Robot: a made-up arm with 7 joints. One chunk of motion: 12 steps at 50 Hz.
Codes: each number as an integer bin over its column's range. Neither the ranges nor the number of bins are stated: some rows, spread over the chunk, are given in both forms.
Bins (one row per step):
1: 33 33 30 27 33 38
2: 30 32 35 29 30 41
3: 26 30 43 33 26 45
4: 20 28 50 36 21 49
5: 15 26 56 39 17 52
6: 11 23 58 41 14 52
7: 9 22 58 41 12 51
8: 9 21 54 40 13 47
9: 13 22 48 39 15 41
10: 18 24 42 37 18 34
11: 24 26 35 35 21 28
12: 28 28 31 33 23 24
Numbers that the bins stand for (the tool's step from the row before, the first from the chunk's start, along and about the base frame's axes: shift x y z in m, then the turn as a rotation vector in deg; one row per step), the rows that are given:
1: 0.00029 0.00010 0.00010 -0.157 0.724 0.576
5: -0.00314 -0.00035 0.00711 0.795 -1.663 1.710
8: -0.00429 -0.00067 0.00657 0.875 -2.260 1.305
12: -0.00067 -0.00022 0.00037 0.319 -0.768 -0.557
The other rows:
2: -0.00029 0.00003 0.00144 0.002 0.276 0.819
3: -0.00105 -0.00010 0.00360 0.319 -0.321 1.143
4: -0.00219 -0.00022 0.00549 0.557 -1.067 1.467
6: -0.00390 -0.00054 0.00765 0.954 -2.111 1.710
7: -0.00429 -0.00060 0.00765 0.954 -2.410 1.629
9: -0.00352 -0.00060 0.00495 0.795 -1.962 0.819
10: -0.00257 -0.00048 0.00333 0.637 -1.514 0.252
11: -0.00143 -0.00035 0.00144 0.478 -1.067 -0.233

